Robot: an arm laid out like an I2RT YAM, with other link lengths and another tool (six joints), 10 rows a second.
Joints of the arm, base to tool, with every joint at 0 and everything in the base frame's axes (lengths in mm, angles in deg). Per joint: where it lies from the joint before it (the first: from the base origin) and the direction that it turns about. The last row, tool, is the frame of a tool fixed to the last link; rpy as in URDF.
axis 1: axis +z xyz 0 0 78.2
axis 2: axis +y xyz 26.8 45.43 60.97
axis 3: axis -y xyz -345.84 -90.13 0
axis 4: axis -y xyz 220.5 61.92 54
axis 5: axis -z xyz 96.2 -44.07 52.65
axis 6: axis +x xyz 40.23 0 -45.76
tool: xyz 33 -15 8 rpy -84.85 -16.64 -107.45
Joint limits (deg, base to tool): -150..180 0..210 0..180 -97..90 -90..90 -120..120
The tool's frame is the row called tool.
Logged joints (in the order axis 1, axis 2, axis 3, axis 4, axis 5, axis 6), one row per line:
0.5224, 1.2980, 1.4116, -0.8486, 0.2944, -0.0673
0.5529, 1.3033, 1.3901, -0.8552, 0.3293, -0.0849
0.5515, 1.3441, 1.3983, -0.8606, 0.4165, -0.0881
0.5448, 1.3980, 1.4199, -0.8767, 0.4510, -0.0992
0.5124, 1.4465, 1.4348, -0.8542, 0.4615, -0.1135
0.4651, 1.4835, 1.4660, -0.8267, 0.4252, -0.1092
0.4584, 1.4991, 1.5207, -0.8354, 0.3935, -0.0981
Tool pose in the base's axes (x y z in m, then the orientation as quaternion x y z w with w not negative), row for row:
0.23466, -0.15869, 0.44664, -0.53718, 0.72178, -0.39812, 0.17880
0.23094, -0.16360, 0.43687, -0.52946, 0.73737, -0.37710, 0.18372
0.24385, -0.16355, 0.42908, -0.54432, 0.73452, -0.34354, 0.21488
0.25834, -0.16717, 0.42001, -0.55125, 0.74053, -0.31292, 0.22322
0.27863, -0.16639, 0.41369, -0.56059, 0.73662, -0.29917, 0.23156
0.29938, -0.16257, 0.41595, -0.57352, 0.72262, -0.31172, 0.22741
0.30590, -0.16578, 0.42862, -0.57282, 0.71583, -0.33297, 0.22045
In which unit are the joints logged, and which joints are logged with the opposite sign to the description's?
The joints are logged in radians. Opposite sign: axis 1, axis 5, axis 6.
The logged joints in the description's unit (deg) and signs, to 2 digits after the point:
-29.93, 74.37, 80.88, -48.62, -16.87, 3.86
-31.68, 74.67, 79.65, -49.00, -18.87, 4.86
-31.60, 77.01, 80.12, -49.31, -23.86, 5.05
-31.21, 80.10, 81.35, -50.23, -25.84, 5.68
-29.36, 82.88, 82.21, -48.94, -26.44, 6.50
-26.65, 85.00, 84.00, -47.37, -24.36, 6.26
-26.26, 85.89, 87.13, -47.86, -22.55, 5.62

